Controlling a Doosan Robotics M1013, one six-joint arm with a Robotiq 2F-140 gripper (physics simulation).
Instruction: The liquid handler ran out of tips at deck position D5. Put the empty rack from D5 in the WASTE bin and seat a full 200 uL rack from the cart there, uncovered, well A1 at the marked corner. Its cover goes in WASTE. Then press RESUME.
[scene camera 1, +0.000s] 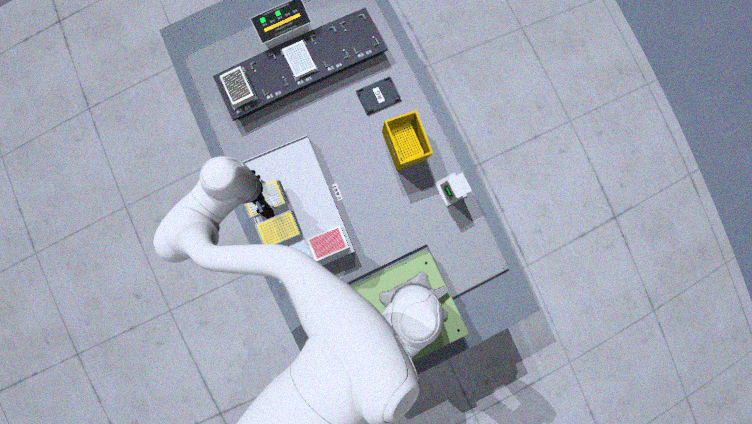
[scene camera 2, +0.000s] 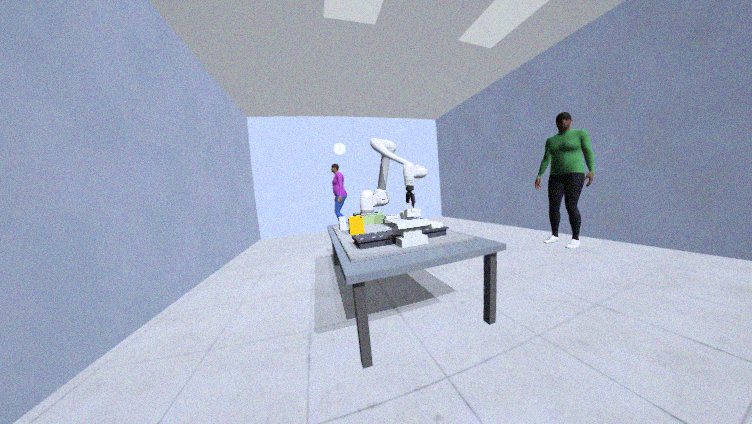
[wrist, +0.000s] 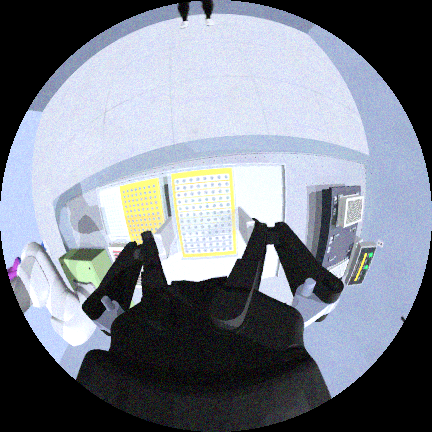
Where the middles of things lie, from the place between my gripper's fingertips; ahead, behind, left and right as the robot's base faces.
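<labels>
Yellow waste bin (scene camera 1: 412, 117): 40 mm behind my hand, 70 mm below it, 520 mm to the right of it. White box with green button (scene camera 1: 452, 188): 70 mm below my hand, 270 mm behind it, 600 mm to the right of it.
</labels>
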